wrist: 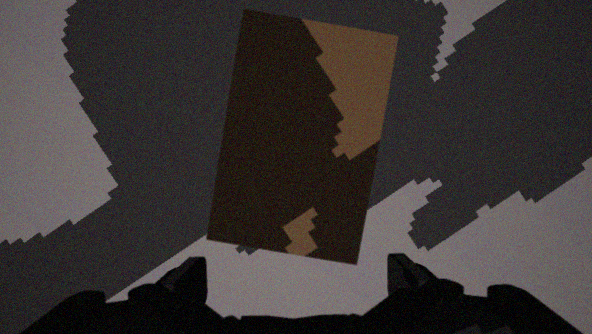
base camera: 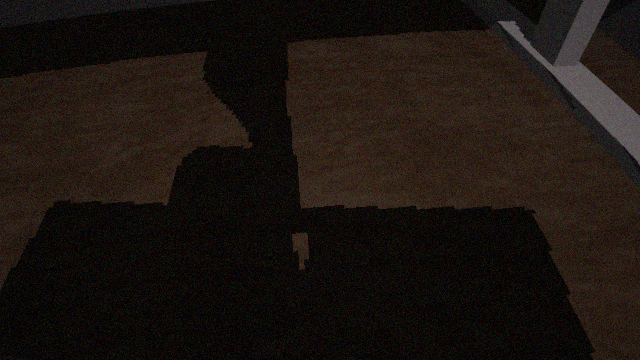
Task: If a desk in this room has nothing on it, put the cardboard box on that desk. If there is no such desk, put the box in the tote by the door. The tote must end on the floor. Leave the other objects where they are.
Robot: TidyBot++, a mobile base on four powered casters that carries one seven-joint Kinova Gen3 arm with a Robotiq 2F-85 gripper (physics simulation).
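Places are measured from the arm's base along level axes (x left, y up, z ahead), in metres.
Pixels of known places: gripper, fingertip midpoint: (wrist: 296,275).
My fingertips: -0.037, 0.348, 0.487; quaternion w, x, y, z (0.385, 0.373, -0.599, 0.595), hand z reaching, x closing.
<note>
Behind a point stands the place of what it marks, as x, y, z.
The cardboard box (wrist: 287,130) {0.024, 0.373, 0.513}, a brown rectangle partly in dark shadow, lies slightly turned on a pale grey flat surface (wrist: 40,120) {0.092, 0.323, 0.395} in the wrist view. My gripper (wrist: 296,275) {-0.037, 0.348, 0.487} is open, its two dark fingers wide apart at the bottom of the wrist view. The box's near edge appears just beyond the fingertips, between their lines; nothing is held. The height of the fingers over the box is hard to tell. The gripper and the box do not show in the base camera view. The tote does not show in either view.
In the base camera view, a pale bar (base camera: 605,100) {-0.431, -0.372, 0.557} with an upright post (base camera: 582,32) {-0.410, -0.309, 0.656} stands on the wooden floor (base camera: 400,120) {-0.103, -0.397, 0.527} at the upper right. Large dark shadows cross the floor. A dark band runs along the far edge.
</note>
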